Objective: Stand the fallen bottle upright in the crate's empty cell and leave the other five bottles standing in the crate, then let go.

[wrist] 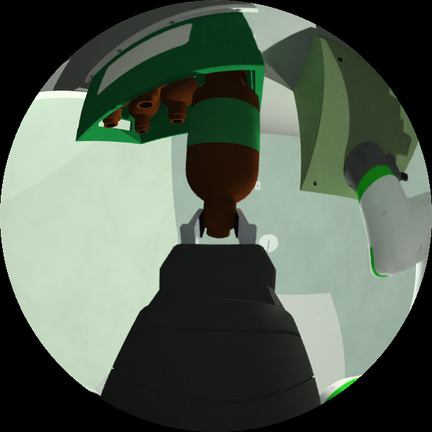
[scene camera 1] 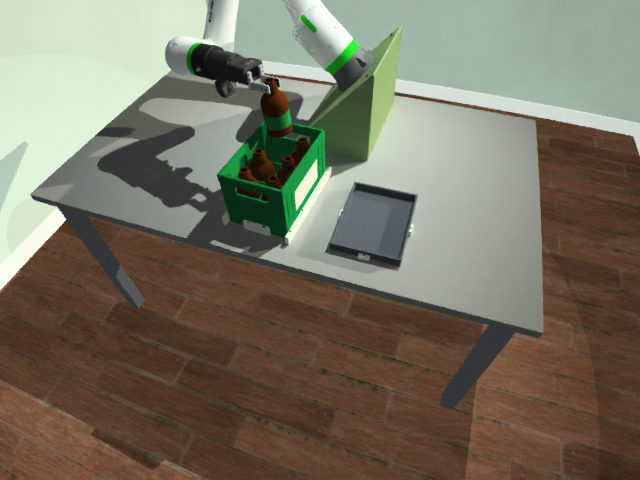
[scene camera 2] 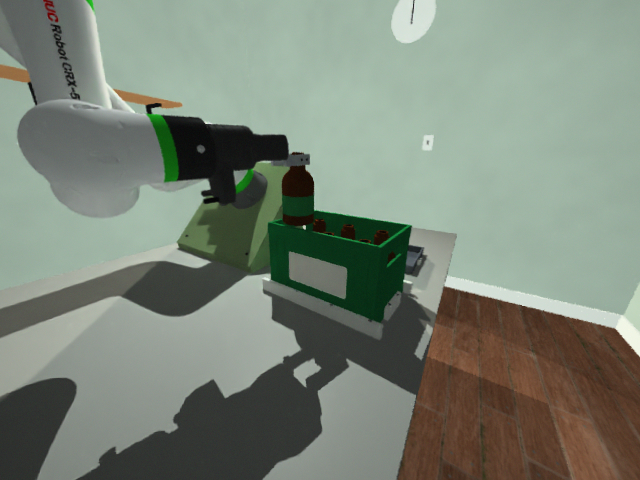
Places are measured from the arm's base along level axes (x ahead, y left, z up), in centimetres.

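Pixels of known places: gripper, between the fingertips: (scene camera 1: 274, 86) (scene camera 2: 302, 159); arm's base, origin of its link: (scene camera 1: 357, 75) (scene camera 2: 249, 191).
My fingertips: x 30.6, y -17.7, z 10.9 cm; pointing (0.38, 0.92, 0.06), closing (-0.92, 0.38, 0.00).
For each thing: its top centre in the pictures, then the offset to it from my fingertips. Level surfaces: height alone.
- brown bottle with a green band, centre of its top: (scene camera 2: 297, 152) (scene camera 1: 271, 79) dx -0.8, dy -0.9, dz +1.5 cm
- green crate, centre of its top: (scene camera 2: 339, 223) (scene camera 1: 273, 150) dx +9.0, dy +0.8, dz -13.9 cm
- grey table, height of its surface: dz -31.4 cm
My gripper (scene camera 1: 271, 85) (scene camera 2: 303, 159) (wrist: 219, 217) is shut on the neck of a brown bottle with a green band (scene camera 1: 275, 102) (scene camera 2: 297, 184) (wrist: 223, 165). The bottle hangs upright over the far end of the green crate (scene camera 1: 258, 215) (scene camera 2: 362, 268) (wrist: 225, 42), its base close above rim height. Brown bottles stand in the crate, among them a larger-looking one (scene camera 1: 262, 167) and one near the far right (scene camera 1: 301, 148); in scene camera 2, necks (scene camera 2: 347, 230) (scene camera 2: 381, 236) show inside. The cell beneath the held bottle is mostly hidden.
A white base strip (scene camera 1: 310, 202) (scene camera 2: 320, 307) runs around the crate's foot. The green wedge mount (scene camera 1: 356, 116) (scene camera 2: 227, 232) (wrist: 322, 110) with the arm's base stands beyond the crate. A dark shallow tray (scene camera 1: 373, 222) (scene camera 2: 415, 258) lies beside it on the grey table (scene camera 1: 465, 206) (scene camera 2: 155, 356).
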